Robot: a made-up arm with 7 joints. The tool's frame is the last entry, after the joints. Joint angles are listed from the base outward. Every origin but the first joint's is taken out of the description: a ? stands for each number. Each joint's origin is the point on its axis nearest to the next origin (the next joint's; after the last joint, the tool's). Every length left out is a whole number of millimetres.
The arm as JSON. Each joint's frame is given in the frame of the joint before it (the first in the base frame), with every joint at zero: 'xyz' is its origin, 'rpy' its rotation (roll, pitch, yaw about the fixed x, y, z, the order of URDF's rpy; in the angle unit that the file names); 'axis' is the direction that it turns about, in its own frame. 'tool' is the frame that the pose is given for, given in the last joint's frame.
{
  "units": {
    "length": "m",
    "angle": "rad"
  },
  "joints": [
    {
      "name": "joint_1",
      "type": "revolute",
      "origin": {
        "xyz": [
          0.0,
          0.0,
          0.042
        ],
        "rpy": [
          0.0,
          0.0,
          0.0
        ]
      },
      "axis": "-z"
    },
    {
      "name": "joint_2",
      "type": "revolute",
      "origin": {
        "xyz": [
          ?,
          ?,
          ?
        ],
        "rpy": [
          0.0,
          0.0,
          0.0
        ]
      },
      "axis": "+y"
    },
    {
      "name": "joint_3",
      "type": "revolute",
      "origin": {
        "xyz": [
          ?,
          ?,
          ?
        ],
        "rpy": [
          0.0,
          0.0,
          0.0
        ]
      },
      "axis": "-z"
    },
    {
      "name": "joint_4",
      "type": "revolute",
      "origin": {
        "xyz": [
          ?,
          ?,
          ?
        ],
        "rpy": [
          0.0,
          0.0,
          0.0
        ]
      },
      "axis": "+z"
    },
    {
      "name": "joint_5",
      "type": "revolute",
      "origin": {
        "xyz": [
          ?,
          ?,
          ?
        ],
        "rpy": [
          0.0,
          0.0,
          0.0
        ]
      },
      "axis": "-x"
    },
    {
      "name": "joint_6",
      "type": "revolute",
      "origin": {
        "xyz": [
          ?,
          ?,
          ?
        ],
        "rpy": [
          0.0,
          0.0,
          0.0
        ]
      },
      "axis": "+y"
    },
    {
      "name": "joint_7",
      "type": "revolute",
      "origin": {
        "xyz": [
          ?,
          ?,
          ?
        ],
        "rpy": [
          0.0,
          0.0,
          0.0
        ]
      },
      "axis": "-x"
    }
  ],
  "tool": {
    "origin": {
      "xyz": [
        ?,
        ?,
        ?
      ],
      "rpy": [
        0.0,
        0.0,
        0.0
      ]
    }
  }
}
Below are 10 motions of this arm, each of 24 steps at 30 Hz.
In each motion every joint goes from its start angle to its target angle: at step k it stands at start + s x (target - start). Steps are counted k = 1, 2, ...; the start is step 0. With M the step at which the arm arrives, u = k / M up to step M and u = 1 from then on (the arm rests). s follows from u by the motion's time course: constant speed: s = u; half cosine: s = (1 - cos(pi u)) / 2; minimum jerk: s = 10 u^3 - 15 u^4 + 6 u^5.
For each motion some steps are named. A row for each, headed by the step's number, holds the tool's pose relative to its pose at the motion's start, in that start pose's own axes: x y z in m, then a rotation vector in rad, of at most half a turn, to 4 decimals.
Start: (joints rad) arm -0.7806 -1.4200 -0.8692 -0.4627 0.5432 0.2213 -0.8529
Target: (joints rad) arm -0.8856 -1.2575 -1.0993 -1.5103 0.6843 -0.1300 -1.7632
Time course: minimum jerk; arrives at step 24
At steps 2, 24:
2: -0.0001 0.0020 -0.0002 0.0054 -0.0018 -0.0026
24: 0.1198 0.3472 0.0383 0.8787 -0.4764 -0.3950

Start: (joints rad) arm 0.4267 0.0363 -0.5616 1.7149 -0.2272 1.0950 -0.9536
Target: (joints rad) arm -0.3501 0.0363 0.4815 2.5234 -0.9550 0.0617 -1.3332
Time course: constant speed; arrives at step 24
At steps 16, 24:
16: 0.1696 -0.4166 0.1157 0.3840 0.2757 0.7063
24: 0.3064 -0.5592 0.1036 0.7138 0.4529 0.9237

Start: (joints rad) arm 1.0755 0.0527 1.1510 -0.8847 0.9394 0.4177 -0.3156
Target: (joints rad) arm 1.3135 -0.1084 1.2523 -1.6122 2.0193 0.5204 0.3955
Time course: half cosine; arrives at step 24
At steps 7, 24:
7: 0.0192 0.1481 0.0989 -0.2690 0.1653 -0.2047
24: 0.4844 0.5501 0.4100 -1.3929 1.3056 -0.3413

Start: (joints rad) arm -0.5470 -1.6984 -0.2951 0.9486 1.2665 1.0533 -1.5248
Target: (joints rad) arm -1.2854 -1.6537 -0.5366 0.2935 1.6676 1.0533 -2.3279
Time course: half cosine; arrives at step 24
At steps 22, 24:
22: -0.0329 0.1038 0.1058 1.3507 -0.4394 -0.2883
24: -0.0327 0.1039 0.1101 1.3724 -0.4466 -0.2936

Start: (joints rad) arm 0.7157 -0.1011 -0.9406 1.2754 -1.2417 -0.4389 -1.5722
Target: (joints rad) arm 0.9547 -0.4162 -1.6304 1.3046 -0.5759 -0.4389 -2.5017
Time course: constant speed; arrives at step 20
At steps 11, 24:
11: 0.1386 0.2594 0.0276 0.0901 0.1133 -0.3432
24: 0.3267 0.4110 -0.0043 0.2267 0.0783 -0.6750

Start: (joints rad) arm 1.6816 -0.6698 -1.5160 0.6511 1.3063 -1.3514 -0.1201
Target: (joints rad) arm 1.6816 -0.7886 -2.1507 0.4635 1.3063 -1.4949 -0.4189
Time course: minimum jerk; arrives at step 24
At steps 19, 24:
19: 0.0178 -0.0364 -0.1620 0.4471 -0.4750 0.2363
24: 0.0214 -0.0377 -0.1729 0.4790 -0.5058 0.2559

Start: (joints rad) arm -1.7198 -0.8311 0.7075 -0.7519 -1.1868 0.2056 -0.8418
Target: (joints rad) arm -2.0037 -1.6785 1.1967 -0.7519 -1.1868 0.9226 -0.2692
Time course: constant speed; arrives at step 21
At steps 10, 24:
10: 0.0401 0.0329 0.0419 0.1664 0.1691 -0.1575
24: 0.0945 0.0487 0.0864 0.3895 0.3902 -0.2334

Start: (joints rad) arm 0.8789 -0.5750 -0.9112 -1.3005 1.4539 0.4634 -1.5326
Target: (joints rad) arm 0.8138 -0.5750 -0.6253 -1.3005 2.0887 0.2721 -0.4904
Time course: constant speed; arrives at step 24
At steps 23, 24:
23: 0.0150 0.0080 -0.2149 -1.5538 -0.1229 -0.1234
24: 0.0162 0.0067 -0.2167 -1.6228 -0.1214 -0.1294

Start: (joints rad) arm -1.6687 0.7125 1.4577 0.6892 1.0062 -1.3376 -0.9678
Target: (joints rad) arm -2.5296 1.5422 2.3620 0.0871 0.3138 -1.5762 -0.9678
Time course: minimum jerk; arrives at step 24
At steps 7, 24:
7: 0.0225 0.0329 0.0010 -0.0799 0.0731 -0.0457
24: -0.0449 -0.0429 -0.2696 -1.2301 -0.0489 0.2559

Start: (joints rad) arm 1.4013 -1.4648 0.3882 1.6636 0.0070 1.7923 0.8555
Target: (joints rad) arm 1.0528 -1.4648 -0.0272 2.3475 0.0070 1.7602 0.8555
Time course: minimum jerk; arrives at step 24
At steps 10, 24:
10: 0.0014 -0.0025 -0.0342 -0.3861 -0.0337 -0.1482
24: -0.0071 0.0341 -0.0632 -1.0809 -0.0150 -0.5042

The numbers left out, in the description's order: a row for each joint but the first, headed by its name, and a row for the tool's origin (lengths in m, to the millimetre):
joint_2: 0.012 0.033 0.0
joint_3: -0.087 0.0 0.067
joint_4: -0.011 0.098 0.0
joint_5: -0.113 0.079 0.0
joint_6: 0.0 -0.256 0.065
joint_7: -0.529 0.0 0.041
tool: 0.0 0.106 -0.062

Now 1 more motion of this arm.
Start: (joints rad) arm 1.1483 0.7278 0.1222 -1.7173 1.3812 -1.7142 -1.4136
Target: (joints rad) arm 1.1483 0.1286 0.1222 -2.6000 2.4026 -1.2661 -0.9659
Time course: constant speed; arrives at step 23
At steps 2, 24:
2: 0.0292 0.0398 0.0219 -0.0296 0.0582 -0.1086
24: 0.4173 -0.0555 0.2729 0.2434 0.9026 -0.8109

